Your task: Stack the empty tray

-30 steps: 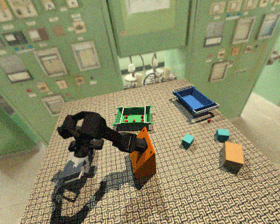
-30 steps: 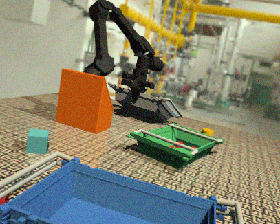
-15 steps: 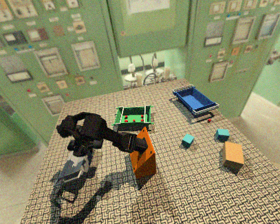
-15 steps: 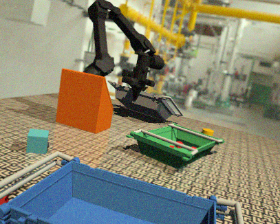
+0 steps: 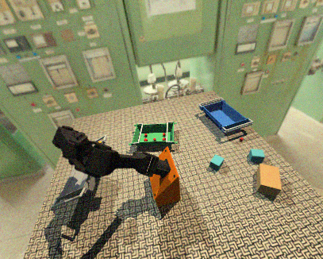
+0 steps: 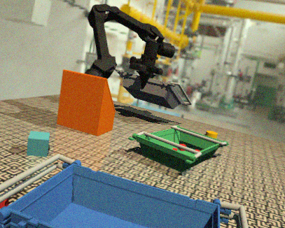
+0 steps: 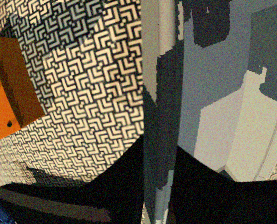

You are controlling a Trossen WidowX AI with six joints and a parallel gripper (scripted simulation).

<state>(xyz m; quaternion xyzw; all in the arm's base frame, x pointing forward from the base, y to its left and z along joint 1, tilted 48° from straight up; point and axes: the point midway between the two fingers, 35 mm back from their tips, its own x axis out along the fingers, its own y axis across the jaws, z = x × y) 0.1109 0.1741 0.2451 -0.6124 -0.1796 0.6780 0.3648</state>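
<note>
Now: gripper tip 2 cm short of the dark grey tray and 8 cm to the right of it. Also, from my gripper tip: orange box: 25 cm behind, 76 cm to the right, 12 cm below; yellow piece: 33 cm ahead, 6 cm to the left, 14 cm below.
</note>
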